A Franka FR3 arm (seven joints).
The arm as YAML. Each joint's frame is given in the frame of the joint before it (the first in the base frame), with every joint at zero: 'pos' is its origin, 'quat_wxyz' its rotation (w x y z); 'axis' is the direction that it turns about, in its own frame. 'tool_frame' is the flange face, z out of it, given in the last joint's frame.
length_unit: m
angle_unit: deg
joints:
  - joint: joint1
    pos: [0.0, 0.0, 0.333]
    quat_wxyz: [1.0, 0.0, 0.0, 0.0]
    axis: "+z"
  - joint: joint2
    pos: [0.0, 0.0, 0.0]
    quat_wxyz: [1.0, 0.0, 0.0, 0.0]
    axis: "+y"
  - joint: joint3
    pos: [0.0, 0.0, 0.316]
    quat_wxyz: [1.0, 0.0, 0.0, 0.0]
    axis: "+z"
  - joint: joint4
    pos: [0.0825, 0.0, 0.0]
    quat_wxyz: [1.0, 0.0, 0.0, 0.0]
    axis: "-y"
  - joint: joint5
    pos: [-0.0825, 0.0, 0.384]
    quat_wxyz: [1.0, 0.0, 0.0, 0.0]
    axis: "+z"
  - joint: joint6
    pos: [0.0, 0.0, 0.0]
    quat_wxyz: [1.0, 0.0, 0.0, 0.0]
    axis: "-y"
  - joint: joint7
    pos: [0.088, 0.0, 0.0]
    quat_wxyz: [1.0, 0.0, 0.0, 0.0]
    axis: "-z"
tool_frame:
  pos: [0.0, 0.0, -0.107]
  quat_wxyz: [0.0, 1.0, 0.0, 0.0]
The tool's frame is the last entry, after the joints.
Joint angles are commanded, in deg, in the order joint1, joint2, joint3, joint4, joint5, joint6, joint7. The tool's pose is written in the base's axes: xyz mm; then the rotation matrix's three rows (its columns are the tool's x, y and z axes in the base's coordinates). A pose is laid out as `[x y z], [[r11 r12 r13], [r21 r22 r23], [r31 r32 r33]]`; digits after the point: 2 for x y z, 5 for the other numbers.
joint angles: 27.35, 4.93, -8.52, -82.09, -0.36, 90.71, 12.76
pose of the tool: [550.59 191.55 642.51], [[0.99200 0.10643 0.06793], [0.10646 -0.99431 0.00314], [0.06788 0.00411 -0.99769]]
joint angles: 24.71, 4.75, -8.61, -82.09, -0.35, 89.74, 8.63
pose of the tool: [556.54 164.26 642.74], [[0.98996 0.13036 0.05463], [0.13074 -0.99141 -0.00345], [0.05371 0.01056 -0.99850]]
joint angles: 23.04, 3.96, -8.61, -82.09, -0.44, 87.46, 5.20
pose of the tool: [553.20 145.03 646.94], [[0.98665 0.16022 0.02907], [0.16059 -0.98696 -0.01110], [0.02691 0.01562 -0.99952]]
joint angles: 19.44, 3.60, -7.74, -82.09, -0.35, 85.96, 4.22
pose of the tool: [555.00 117.10 648.06], [[0.99149 0.12996 0.00813], [0.13006 -0.99142 -0.01317], [0.00634 0.01412 -0.99988]]
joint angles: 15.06, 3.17, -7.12, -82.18, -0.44, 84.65, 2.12
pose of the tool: [556.86 79.07 649.49], [[0.99484 0.10096 -0.00967], [0.10079 -0.99478 -0.01599], [-0.01124 0.01493 -0.99983]]
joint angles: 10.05, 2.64, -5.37, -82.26, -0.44, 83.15, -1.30
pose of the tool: [554.84 45.96 651.65], [[0.99419 0.10358 -0.02926], [0.10320 -0.99456 -0.01437], [-0.03059 0.01127 -0.99947]]
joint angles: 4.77, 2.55, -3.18, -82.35, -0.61, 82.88, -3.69
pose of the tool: [555.57 14.99 651.34], [[0.99523 0.09109 -0.03481], [0.09065 -0.99578 -0.01400], [-0.03594 0.01078 -0.99930]]
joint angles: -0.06, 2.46, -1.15, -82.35, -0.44, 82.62, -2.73
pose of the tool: [554.66 -12.33 651.79], [[0.99893 0.02582 -0.03838], [0.02554 -0.99964 -0.00767], [-0.03856 0.00668 -0.99923]]
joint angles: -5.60, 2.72, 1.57, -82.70, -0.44, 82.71, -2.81
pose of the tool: [554.96 -40.43 646.60], [[0.99862 -0.02199 -0.04759], [-0.02216 -0.99975 -0.00298], [-0.04752 0.00403 -0.99886]]
